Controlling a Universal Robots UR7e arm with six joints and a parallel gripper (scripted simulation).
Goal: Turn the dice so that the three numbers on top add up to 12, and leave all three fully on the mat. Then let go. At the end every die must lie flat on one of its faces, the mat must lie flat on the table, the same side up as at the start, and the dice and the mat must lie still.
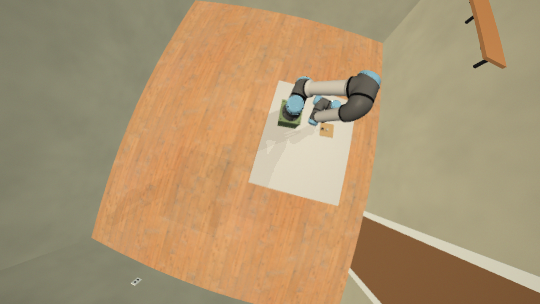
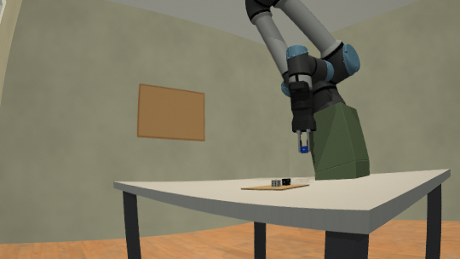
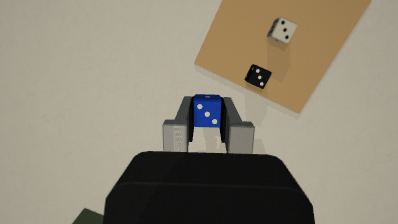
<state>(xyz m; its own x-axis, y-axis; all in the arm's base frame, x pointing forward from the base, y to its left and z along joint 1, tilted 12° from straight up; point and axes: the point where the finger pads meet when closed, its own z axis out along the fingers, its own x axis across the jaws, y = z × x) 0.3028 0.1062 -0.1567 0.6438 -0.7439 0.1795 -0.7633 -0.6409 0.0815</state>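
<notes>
Now: hand 100 mm above the black die, 50 mm short of it and 30 mm to the left of it. Also, from my hand: blue die: 10 mm below; white die: 100 mm below, 100 mm ahead, 20 mm to the right; tan mat: 120 mm below, 100 mm ahead, 20 mm to the right.
</notes>
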